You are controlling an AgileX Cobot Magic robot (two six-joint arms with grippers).
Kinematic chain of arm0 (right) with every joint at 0, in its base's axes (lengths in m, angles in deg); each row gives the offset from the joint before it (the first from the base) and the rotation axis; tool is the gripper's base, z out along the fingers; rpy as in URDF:
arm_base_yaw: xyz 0 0 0.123 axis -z
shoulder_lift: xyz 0 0 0 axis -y
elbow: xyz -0.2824 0 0.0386 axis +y
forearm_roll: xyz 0.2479 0 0.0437 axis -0.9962 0 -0.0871
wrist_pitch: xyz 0 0 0 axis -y
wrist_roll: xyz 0.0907 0 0.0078 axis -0.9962 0 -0.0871
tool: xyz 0 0 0 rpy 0 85 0
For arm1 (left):
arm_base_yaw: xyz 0 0 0.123 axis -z
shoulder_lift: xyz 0 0 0 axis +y
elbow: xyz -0.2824 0 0.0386 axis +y
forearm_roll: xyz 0.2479 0 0.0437 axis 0.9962 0 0.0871
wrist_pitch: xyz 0 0 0 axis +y
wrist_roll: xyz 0.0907 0 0.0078 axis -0.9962 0 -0.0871
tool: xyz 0 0 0 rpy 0 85 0
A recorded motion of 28 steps. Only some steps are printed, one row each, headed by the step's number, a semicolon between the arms.
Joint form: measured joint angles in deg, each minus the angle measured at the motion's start. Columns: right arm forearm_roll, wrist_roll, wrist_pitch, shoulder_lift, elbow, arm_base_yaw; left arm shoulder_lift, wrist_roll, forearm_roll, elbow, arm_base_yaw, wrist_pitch.
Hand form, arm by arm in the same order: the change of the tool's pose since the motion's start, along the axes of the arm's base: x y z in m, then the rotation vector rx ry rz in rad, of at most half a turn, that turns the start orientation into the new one. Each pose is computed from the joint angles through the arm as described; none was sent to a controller.
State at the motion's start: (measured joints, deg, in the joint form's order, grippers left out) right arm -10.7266 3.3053 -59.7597 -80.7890 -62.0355 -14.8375; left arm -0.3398 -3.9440 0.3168 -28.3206 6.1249 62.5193
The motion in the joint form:
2: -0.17 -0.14 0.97 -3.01 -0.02 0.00; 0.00 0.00 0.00 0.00 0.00 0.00
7: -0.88 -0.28 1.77 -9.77 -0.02 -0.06; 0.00 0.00 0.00 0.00 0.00 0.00
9: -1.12 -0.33 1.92 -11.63 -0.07 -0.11; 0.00 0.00 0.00 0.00 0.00 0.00
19: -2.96 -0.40 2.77 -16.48 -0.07 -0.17; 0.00 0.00 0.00 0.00 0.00 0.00
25: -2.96 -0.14 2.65 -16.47 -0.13 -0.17; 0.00 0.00 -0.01 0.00 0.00 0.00
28: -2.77 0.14 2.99 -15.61 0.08 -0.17; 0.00 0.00 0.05 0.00 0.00 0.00
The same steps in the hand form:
2: 0.0093 0.0025 -0.0138 -0.0066 0.0354 -0.0062; 0.0000 0.0000 0.0000 0.0000 0.0000 0.0000
7: 0.0251 0.0079 -0.0471 -0.0228 0.1395 -0.0142; 0.0000 0.0000 0.0000 0.0000 0.0000 0.0000
9: 0.0288 0.0094 -0.0564 -0.0268 0.1686 -0.0164; 0.0000 0.0000 0.0000 0.0000 0.0000 0.0000
19: 0.0371 0.0143 -0.0815 -0.0180 0.2439 -0.0327; 0.0000 0.0000 0.0000 0.0000 0.0000 0.0000
25: 0.0371 0.0143 -0.0812 -0.0186 0.2438 -0.0278; 0.0000 0.0000 0.0000 -0.0001 0.0000 -0.0001
28: 0.0358 0.0137 -0.0775 -0.0181 0.2253 -0.0227; 0.0000 0.0001 0.0000 0.0007 -0.0001 0.0005

